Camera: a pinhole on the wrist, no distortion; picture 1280 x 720 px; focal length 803.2 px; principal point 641.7 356.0 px. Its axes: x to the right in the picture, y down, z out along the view. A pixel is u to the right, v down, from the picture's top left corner.
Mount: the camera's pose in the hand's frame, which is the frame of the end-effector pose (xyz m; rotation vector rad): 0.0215 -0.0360 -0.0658 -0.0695 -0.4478 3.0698
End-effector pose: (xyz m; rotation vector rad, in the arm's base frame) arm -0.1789 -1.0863 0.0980 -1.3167 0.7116 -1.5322
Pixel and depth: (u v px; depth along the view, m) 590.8 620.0 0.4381
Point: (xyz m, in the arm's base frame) 0.0359 -0.9488 0.4496
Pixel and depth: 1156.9 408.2 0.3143
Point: -0.0142 -0.8228 0.1950
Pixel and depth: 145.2 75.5 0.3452
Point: 0.1164 -1.2320 0.2872
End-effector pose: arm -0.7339 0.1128 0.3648 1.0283 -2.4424 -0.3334
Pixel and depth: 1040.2 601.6 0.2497
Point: -0.6301 0.0829 0.1324
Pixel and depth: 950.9 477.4 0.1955
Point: -0.6792 0.0833 0.2037
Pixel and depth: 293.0 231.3 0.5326
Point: -1.0421 -0.1144 -0.0184
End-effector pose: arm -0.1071 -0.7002 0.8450 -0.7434 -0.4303 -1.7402
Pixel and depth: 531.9 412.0 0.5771
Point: -0.2242 -0.3792 1.2640
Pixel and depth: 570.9 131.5 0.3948
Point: -0.0656 -0.4993 1.1289
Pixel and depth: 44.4 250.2 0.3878
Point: -0.1728 -0.6699 1.2941
